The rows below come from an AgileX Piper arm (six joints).
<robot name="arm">
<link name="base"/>
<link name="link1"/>
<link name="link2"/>
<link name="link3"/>
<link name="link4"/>
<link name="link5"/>
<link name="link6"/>
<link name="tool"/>
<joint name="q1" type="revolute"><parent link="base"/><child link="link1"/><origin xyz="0.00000 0.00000 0.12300"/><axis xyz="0 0 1"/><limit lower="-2.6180" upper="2.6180"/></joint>
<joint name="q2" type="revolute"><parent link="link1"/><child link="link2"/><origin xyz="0.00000 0.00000 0.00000"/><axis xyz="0 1 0"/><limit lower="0.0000" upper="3.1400"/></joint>
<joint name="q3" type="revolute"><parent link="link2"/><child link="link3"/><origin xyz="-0.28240 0.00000 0.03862"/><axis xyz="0 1 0"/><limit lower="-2.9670" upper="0.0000"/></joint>
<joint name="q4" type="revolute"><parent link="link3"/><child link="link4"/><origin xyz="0.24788 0.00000 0.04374"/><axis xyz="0.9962 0 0.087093"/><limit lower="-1.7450" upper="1.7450"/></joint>
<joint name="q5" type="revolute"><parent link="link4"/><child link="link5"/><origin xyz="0.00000 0.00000 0.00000"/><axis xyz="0 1 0"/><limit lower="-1.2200" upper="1.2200"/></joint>
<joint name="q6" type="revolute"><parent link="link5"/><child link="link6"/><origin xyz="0.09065 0.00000 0.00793"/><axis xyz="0.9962 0 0.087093"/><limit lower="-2.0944" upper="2.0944"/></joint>
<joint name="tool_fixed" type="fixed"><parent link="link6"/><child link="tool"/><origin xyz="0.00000 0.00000 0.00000" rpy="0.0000 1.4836 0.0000"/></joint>
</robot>
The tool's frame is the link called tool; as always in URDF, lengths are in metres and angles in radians.
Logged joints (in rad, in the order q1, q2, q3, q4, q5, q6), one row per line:
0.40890, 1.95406, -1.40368, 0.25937, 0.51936, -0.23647
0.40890, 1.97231, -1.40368, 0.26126, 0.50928, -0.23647
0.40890, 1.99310, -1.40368, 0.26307, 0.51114, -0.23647
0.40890, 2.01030, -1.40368, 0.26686, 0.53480, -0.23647
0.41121, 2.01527, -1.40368, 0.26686, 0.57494, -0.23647
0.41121, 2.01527, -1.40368, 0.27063, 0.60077, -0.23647
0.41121, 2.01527, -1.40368, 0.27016, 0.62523, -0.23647
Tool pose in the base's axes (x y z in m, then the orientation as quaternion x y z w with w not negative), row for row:
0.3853, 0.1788, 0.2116, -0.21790, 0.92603, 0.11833, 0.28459
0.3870, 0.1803, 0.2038, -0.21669, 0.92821, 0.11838, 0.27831
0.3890, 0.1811, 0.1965, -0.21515, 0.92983, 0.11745, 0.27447
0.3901, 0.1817, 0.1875, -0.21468, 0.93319, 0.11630, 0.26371
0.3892, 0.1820, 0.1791, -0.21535, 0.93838, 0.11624, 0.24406
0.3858, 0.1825, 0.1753, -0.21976, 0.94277, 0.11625, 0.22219
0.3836, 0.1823, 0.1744, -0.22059, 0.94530, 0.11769, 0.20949
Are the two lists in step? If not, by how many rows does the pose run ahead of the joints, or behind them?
The pose runs 1 row behind the joints: the pose in row i belongs to the joints in row i - 1.
